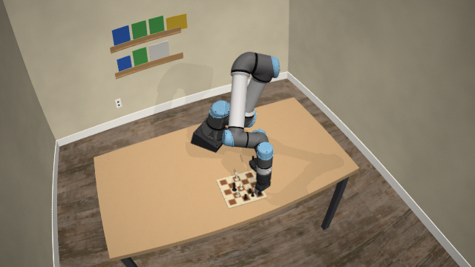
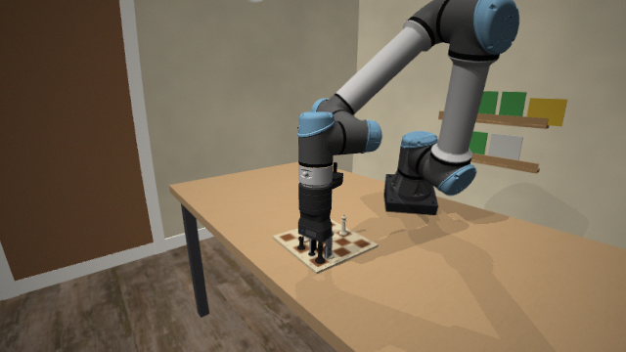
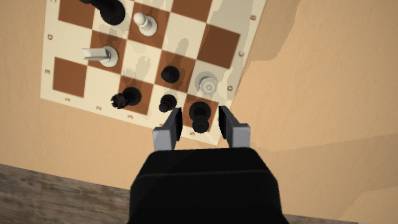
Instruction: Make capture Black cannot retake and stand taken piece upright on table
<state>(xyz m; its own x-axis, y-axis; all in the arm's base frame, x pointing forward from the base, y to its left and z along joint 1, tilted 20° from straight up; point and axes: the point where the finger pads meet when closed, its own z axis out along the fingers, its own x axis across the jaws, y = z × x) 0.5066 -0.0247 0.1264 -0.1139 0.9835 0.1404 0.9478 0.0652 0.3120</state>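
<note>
My hand is 90 mm past the white pawn, 60 mm to the left of it and 20 mm above it. Round my hand: chessboard: 90 mm behind, 60 mm to the right, 40 mm below.
</note>
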